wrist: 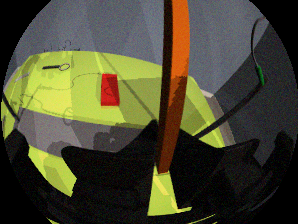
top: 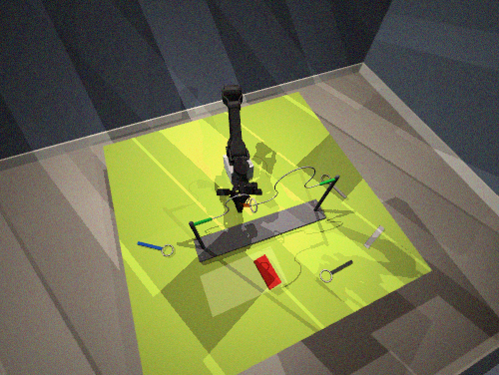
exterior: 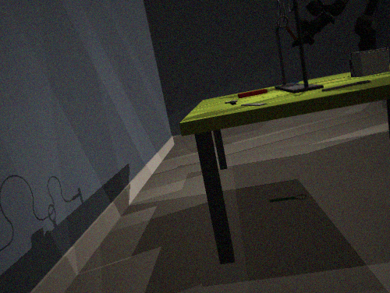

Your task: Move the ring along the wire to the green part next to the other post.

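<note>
The orange-handled ring is 80 mm above my gripper tip, 30 mm to the left of it and 10 mm ahead of it. Round my gripper tip: blue-handled ring: 390 mm to the right, 200 mm below, 20 mm ahead; red block: 220 mm ahead, 190 mm below, 80 mm to the left; dark-handled ring: 390 mm to the left, 280 mm ahead, 200 mm below.
</note>
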